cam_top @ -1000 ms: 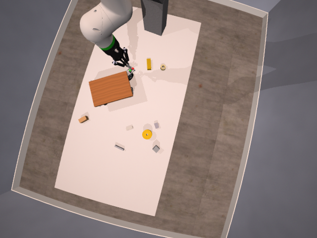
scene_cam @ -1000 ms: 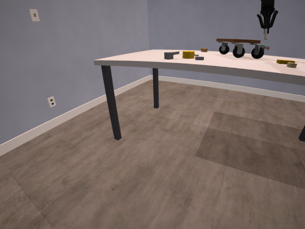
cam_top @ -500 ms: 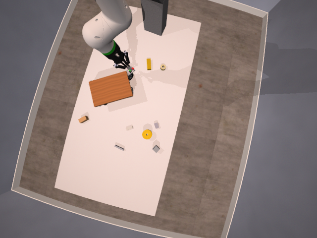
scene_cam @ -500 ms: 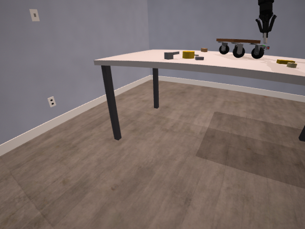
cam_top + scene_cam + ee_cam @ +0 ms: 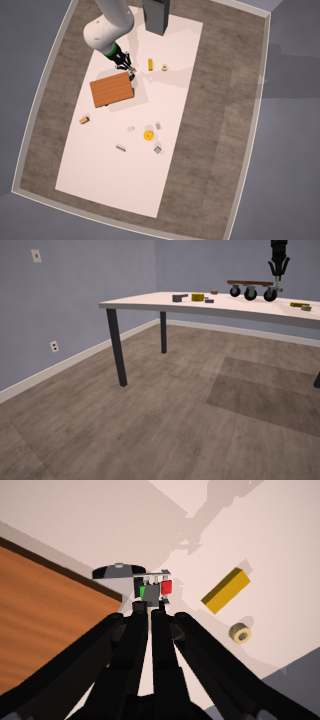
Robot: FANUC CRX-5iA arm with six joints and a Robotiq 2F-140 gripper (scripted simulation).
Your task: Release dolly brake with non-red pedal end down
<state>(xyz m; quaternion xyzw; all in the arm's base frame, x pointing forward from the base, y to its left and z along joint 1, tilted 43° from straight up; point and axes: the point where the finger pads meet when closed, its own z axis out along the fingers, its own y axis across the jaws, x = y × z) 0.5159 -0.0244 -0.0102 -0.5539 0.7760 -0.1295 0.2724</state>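
My gripper is now 10 mm past the brake pedal, 10 mm to the right of it and 50 mm above it. Round my hand: yellow bar: 140 mm behind, 100 mm to the left, 120 mm below; grey bar: 610 mm ahead, 110 mm to the left, 120 mm below; tan block: 490 mm ahead, 260 mm to the right, 120 mm below.
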